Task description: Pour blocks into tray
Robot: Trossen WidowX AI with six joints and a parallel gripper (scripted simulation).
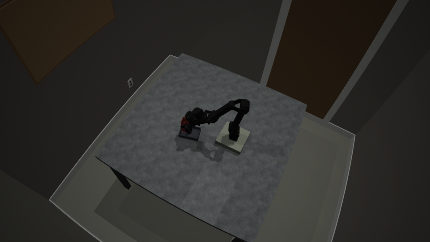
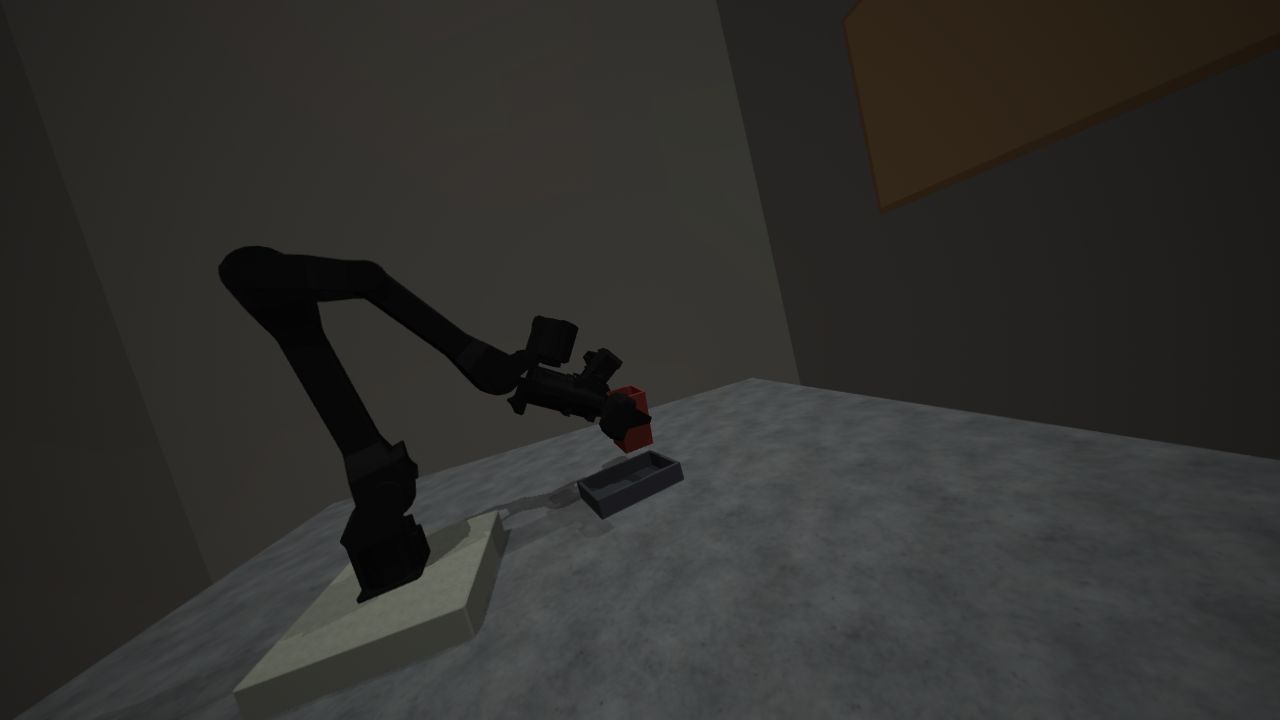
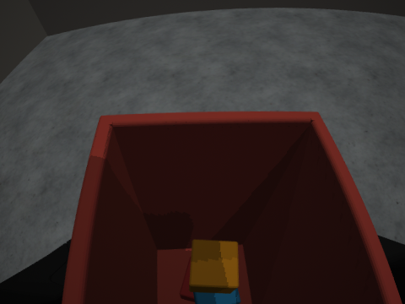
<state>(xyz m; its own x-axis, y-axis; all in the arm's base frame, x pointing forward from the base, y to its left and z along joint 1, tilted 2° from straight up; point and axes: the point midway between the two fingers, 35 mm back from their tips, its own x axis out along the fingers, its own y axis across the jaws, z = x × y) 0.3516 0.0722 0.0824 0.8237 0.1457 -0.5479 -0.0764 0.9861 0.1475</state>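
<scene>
Right now my gripper tip is 3 cm past the red square cup and 2 cm above it. The rest, counted from my gripper tip: orange block (2 cm behind).
</scene>
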